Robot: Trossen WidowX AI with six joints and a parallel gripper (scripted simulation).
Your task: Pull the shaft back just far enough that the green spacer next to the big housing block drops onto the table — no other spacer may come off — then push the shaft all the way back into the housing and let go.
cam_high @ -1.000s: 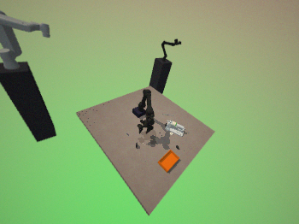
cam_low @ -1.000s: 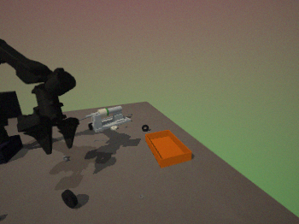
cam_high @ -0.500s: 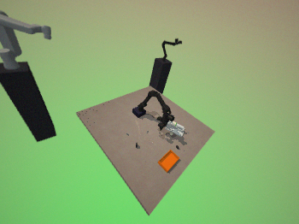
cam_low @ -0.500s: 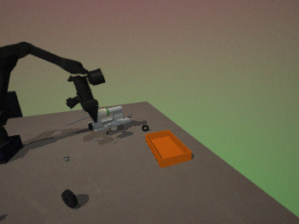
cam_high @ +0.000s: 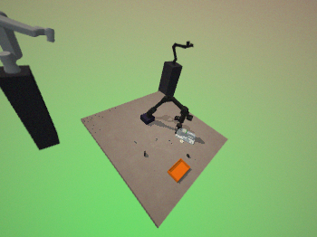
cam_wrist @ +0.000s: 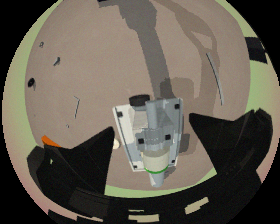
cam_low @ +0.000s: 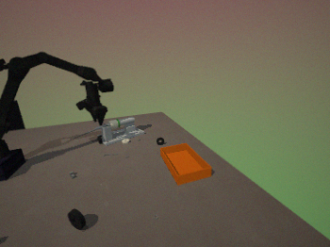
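My gripper tip is 6 cm short of the grey shaft, 4 cm to the right of it and 3 cm above it. Round my gripper tip: pale spacer: 14 cm ahead, 10 cm below, 4 cm to the right; green spacer: 9 cm ahead, 5 cm to the left, 3 cm below; orange tray: 37 cm ahead, 31 cm to the right, 10 cm below.
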